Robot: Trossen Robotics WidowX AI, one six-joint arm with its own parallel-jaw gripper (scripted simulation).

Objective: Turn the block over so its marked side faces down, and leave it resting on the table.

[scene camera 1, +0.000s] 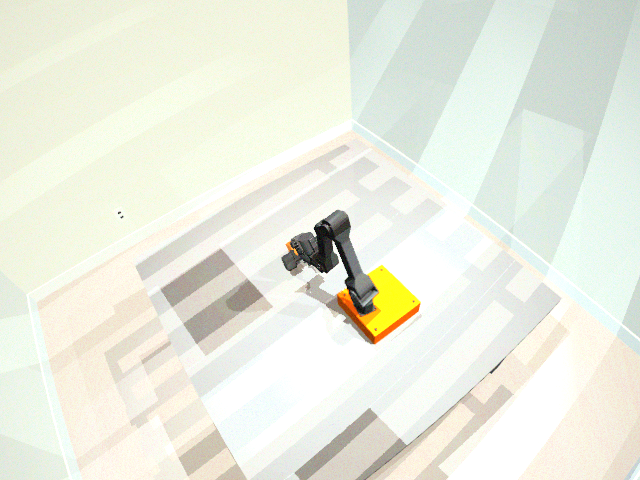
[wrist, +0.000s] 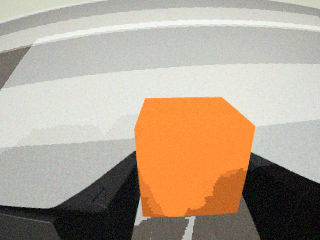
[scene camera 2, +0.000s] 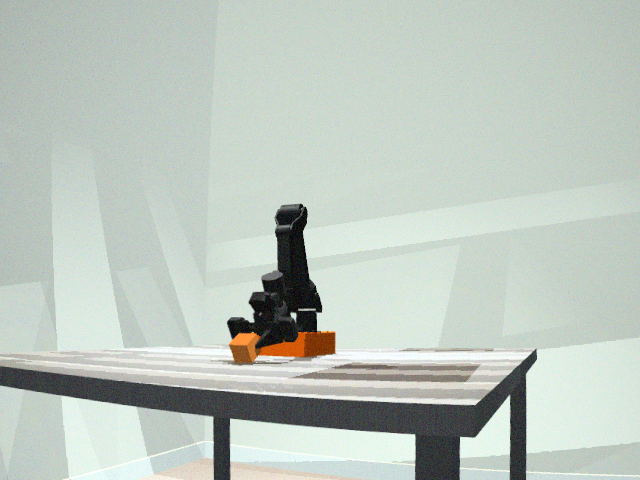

Scene:
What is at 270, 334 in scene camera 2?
My gripper.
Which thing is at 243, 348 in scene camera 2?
An orange block.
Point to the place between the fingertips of my gripper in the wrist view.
At 188, 157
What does my gripper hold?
An orange block.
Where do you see an orange block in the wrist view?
At 192, 153

